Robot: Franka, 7 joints.
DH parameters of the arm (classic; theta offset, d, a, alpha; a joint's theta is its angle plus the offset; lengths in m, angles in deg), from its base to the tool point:
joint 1: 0 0.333 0 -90
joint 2: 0 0 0 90
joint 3: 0 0.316 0.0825 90
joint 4: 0 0 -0.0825 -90
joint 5: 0 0.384 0 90
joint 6: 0 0 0.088 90
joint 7: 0 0.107 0 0
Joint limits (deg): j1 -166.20..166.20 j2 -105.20..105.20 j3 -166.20..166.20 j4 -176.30..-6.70 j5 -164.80..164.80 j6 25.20..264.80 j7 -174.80..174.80
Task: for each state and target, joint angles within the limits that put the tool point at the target. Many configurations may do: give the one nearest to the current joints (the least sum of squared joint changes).
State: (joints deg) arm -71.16 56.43 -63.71 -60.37 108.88 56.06 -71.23
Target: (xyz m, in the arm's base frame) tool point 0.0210 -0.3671 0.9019
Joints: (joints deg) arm -62.71 11.42 -62.23 -44.94 103.11 25.20 -71.23
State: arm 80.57 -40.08 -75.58 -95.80 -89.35 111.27 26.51
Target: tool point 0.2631 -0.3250 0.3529
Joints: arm 38.06 -42.96 -70.94 -138.93 -70.00 74.47 26.51
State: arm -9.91 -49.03 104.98 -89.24 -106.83 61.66 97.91
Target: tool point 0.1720 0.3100 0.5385
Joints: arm -17.68 -49.72 79.86 -139.45 -85.08 45.38 97.91
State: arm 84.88 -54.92 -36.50 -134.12 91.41 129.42 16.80
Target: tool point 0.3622 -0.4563 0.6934
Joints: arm 63.53 -79.29 -61.01 -99.73 92.41 134.82 16.80
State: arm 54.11 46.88 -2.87 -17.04 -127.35 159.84 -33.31
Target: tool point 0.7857 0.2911 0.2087
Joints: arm 23.35 77.40 -12.46 -32.42 -127.89 152.41 -33.31
